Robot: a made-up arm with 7 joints.
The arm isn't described. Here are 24 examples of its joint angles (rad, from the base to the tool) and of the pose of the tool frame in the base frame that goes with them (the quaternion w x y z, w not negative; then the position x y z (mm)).
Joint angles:
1: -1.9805 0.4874 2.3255 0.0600 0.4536 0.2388 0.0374
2: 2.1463 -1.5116 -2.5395 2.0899 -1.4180 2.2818 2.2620
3: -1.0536 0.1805 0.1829 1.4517 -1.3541 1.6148 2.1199
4: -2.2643 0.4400 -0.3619 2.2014 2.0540 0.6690 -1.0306
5: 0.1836 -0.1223 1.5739 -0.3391 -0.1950 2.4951 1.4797
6: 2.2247 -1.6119 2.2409 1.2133 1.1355 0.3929 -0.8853
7: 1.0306 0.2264 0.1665 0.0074 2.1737 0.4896 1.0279
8: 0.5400 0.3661 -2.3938 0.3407 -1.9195 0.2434 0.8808
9: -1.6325 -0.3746 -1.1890 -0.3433 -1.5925 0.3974 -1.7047
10: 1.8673 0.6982 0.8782 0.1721 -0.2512 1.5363 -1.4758
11: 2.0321 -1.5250 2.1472 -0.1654 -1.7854 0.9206 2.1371
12: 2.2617 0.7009 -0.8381 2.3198 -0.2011 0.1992 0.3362
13: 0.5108 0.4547 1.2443 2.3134 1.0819 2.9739 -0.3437
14: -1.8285 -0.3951 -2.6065 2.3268 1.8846 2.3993 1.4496
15: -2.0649 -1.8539 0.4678 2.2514 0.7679 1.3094 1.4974
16: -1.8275 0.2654 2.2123 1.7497 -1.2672 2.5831 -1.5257
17: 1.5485 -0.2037 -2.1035 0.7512 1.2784 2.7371 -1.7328
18: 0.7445 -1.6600 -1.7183 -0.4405 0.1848 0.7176 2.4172
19: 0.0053 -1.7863 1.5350 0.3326 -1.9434 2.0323 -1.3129
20: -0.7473 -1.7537 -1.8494 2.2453 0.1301 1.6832 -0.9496
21: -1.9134 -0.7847 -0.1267 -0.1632 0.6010 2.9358 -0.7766
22: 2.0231 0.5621 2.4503 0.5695 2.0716 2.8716 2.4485
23: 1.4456 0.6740 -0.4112 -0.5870 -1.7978 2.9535 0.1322
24: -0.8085 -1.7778 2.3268 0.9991 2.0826 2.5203 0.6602
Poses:
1: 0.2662 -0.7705 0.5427 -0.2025 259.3 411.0 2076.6
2: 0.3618 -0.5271 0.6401 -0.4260 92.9 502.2 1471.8
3: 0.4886 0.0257 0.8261 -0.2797 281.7 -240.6 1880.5
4: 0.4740 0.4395 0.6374 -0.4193 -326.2 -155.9 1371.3
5: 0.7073 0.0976 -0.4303 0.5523 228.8 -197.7 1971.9
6: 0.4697 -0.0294 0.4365 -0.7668 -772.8 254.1 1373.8
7: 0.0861 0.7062 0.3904 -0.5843 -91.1 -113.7 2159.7
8: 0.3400 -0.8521 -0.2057 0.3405 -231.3 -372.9 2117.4
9: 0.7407 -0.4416 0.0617 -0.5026 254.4 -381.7 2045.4
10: 0.9566 0.0307 0.2872 -0.0382 286.8 -612.0 1876.9
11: 0.3651 0.3956 -0.6322 -0.5572 -215.1 996.6 1129.2
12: 0.3857 0.8898 -0.2438 -0.0031 313.6 359.7 1427.0
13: 0.6852 -0.5102 0.5134 -0.0814 -98.9 184.0 1305.0
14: 0.1016 0.0893 0.6140 0.7776 -170.1 185.7 1330.5
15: 0.0901 -0.7086 0.1802 -0.6762 41.9 -123.0 619.2
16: 0.2108 -0.2157 -0.4048 -0.8633 425.7 326.1 1573.0
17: 0.2266 0.4244 0.5777 -0.6594 347.4 -36.4 1883.9
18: 0.3676 -0.4279 0.8195 0.1012 563.6 812.4 1021.9
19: 0.1206 -0.4962 0.2007 -0.8360 977.1 29.9 1002.9
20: 0.9414 -0.0051 -0.2918 -0.1692 -52.4 -583.1 1225.5
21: 0.0635 -0.4534 0.1237 0.8804 -281.5 -595.1 1738.7
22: 0.8249 -0.1851 -0.5341 -0.0057 247.1 -678.7 1664.7
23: 0.3501 0.5377 0.0283 -0.7665 -206.2 -698.5 1524.1
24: 0.2036 -0.6323 0.1171 -0.7383 682.1 -396.4 1278.4
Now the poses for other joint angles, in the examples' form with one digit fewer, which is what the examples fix.
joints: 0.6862 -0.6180 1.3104 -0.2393 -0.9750 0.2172 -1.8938
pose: 0.201 -0.707 0.018 -0.677 610 130 1989
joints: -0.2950 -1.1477 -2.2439 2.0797 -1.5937 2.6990 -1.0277
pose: 0.729 0.673 -0.062 0.104 181 -507 1487
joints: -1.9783 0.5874 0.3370 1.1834 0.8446 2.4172 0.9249
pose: 0.785 0.019 0.174 -0.594 63 -37 1875
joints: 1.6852 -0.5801 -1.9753 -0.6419 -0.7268 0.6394 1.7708
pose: 0.940 -0.238 0.213 -0.122 -395 544 1724
